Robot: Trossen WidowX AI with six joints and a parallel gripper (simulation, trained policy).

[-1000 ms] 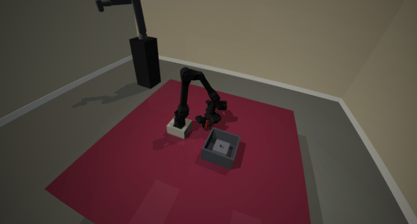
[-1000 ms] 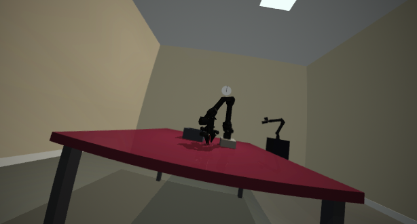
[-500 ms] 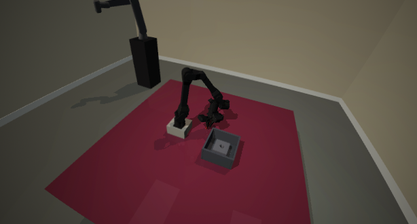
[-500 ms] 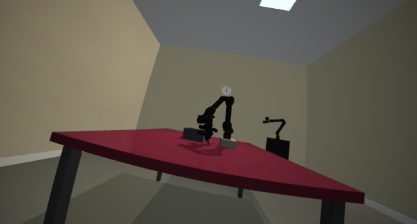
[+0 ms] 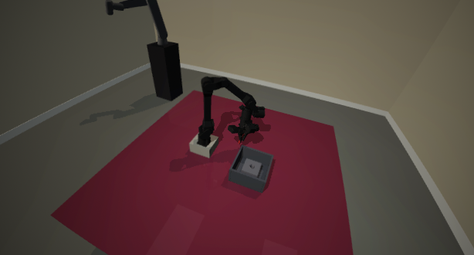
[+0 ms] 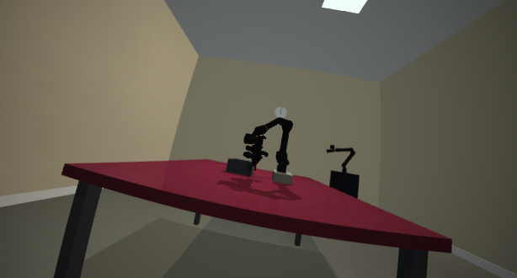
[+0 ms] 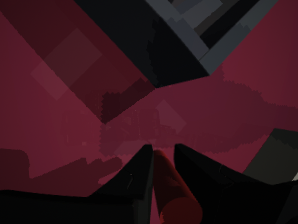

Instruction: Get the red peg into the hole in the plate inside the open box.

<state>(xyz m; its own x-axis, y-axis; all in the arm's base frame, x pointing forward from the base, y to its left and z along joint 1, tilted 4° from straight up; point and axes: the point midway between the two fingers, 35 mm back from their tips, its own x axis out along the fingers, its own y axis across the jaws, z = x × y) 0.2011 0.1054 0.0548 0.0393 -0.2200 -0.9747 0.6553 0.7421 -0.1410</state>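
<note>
Now: the light grey plate 13 cm to the right of my gripper tip, 11 cm ahead of it and 4 cm below it. The rest, counted from my gripper tip: grey box 13 cm to the right, 11 cm ahead, 6 cm below; red peg 1 cm to the left, 1 cm behind, 1 cm above.
</note>
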